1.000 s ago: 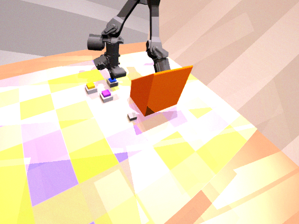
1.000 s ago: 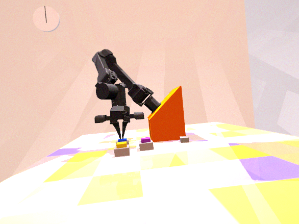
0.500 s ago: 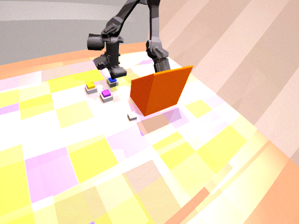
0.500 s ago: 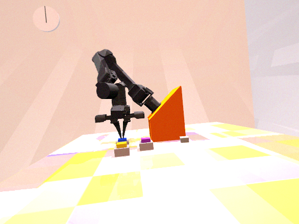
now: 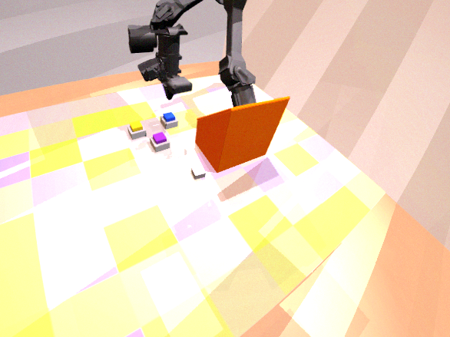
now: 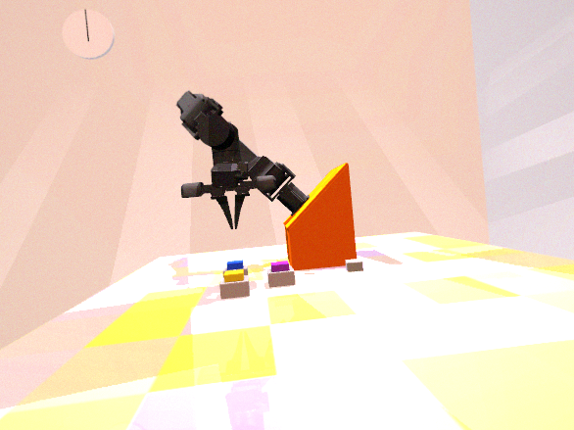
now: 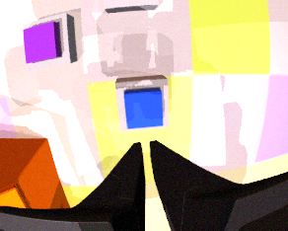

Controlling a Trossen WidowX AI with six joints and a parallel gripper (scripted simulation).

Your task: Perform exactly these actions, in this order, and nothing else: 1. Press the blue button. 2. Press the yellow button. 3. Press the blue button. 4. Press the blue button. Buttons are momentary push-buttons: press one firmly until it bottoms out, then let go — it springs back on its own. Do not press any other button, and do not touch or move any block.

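Right now my gripper tip is 11 cm short of the yellow button, 7 cm above it and 2 cm to the right of it. From my gripper tip the other things lie so: blue button 7 cm below; magenta button 9 cm to the left, 7 cm below, 5 cm ahead.
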